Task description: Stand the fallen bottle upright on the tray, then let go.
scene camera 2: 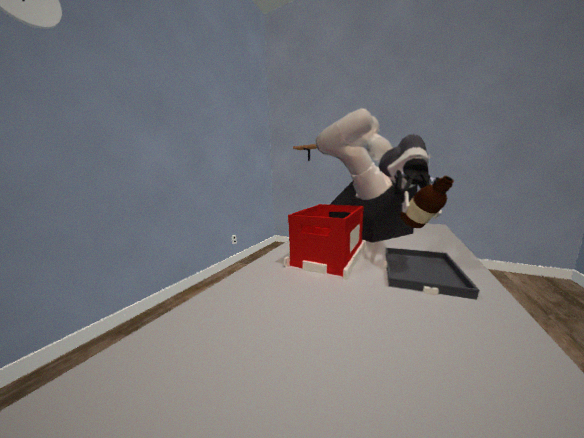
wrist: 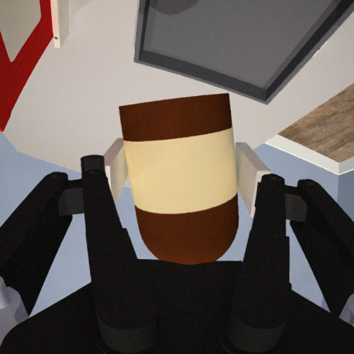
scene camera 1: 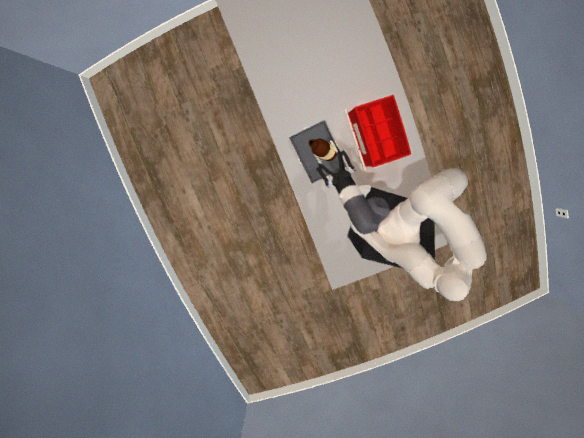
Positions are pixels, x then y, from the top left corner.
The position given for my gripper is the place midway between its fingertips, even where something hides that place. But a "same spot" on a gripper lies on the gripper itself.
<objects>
My gripper shows in scene camera 2, in the wrist view (181, 157) and in scene camera 1. One and the same spot on my gripper: (scene camera 1: 341, 179) is (scene camera 2: 419, 163).
</objects>
